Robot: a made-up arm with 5 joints.
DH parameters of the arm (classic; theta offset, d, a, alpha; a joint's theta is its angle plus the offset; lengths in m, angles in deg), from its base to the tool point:
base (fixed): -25.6 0 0.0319 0
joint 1: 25.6 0.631 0.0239 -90
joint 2: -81.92 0 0.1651 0
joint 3: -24.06 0 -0.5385 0
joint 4: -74.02 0.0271 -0.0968 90
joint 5: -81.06 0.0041 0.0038 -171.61
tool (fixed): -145.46 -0.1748 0 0
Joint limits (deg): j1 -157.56..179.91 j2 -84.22..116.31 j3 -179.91..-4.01 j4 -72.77..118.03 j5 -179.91..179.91
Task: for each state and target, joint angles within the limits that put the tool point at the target. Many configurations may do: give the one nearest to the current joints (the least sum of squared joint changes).
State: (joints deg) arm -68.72 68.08 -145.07 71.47 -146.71
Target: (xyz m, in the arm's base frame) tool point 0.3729 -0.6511 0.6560
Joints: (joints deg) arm -65.28 54.57 -143.70 103.66 -150.01
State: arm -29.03 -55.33 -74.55 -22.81 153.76
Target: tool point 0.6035 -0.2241 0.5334
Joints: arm -22.28 -32.96 -11.27 -29.89 154.03
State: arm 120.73 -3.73 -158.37 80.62 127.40
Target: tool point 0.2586 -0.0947 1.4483
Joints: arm 162.87 -22.72 -170.87 49.28 119.95
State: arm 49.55 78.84 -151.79 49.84 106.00
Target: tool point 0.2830 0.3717 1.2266
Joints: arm 55.70 31.49 -179.91 97.85 112.00
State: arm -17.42 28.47 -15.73 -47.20 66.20
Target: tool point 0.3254 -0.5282 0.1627
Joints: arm -60.18 46.80 -58.57 -23.45 64.51
